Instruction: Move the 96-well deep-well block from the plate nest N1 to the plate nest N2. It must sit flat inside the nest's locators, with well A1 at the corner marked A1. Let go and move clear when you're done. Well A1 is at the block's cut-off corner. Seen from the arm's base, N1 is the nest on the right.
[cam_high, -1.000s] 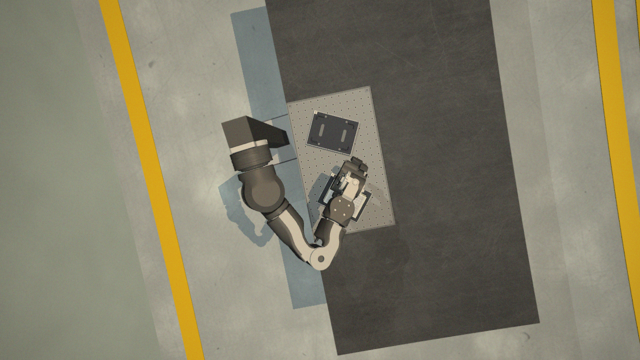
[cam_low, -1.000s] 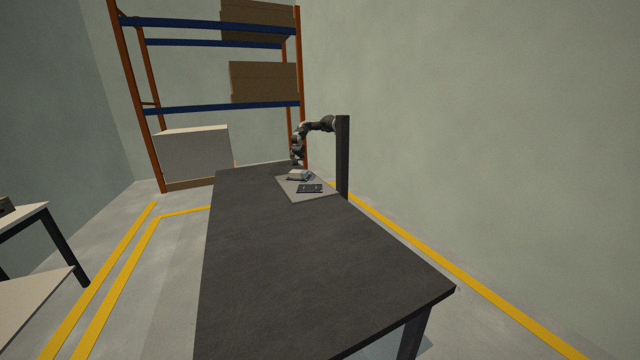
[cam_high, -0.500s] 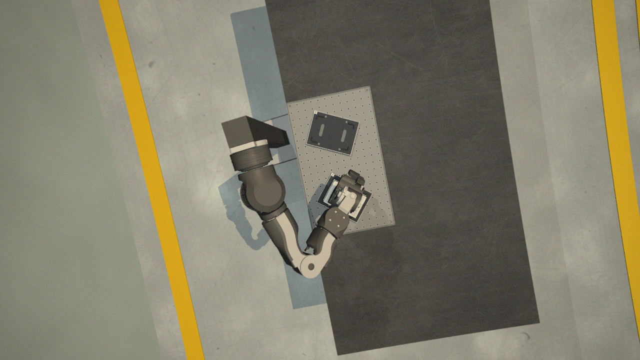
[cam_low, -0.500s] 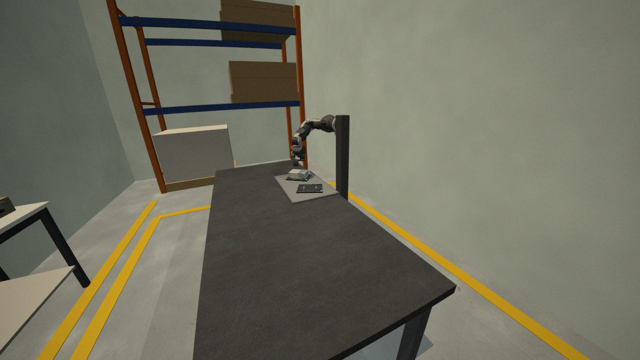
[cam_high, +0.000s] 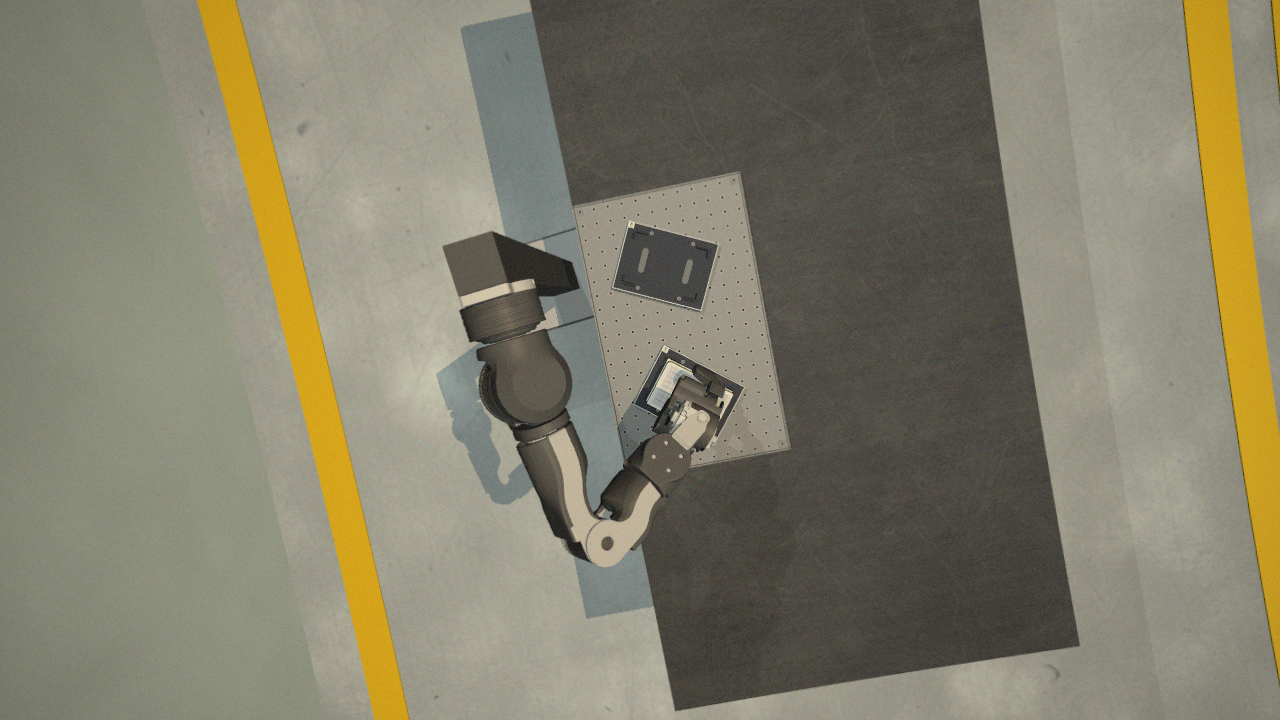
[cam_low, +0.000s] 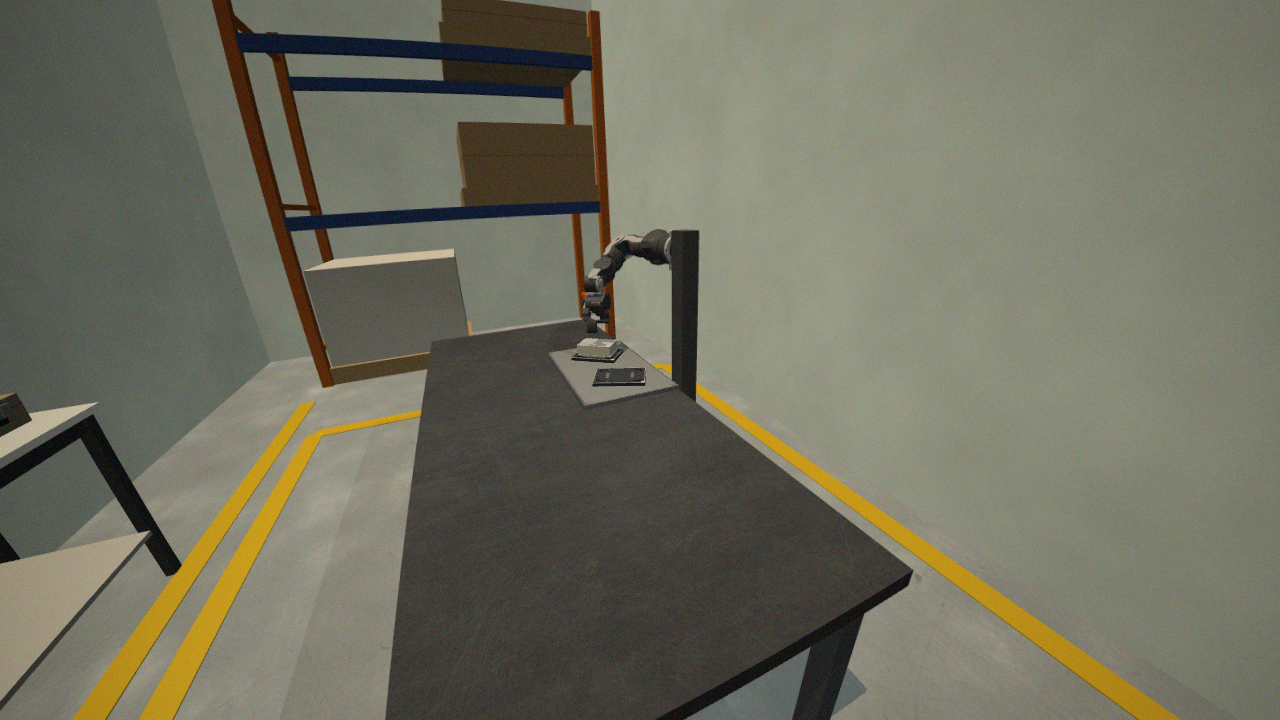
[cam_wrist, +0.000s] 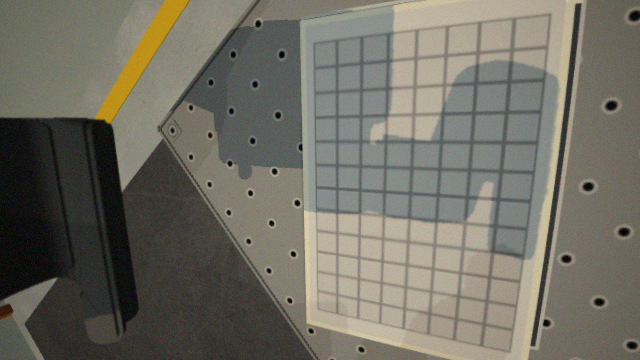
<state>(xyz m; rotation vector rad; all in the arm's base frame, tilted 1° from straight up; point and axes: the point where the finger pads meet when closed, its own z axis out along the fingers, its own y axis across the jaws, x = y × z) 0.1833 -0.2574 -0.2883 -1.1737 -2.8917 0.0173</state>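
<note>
The cream 96-well deep-well block lies 1 cm to the left of my hand and 7 cm below it. Round my hand: A1 corner mark (1 cm behind, 10 cm to the left, 9 cm below).
</note>
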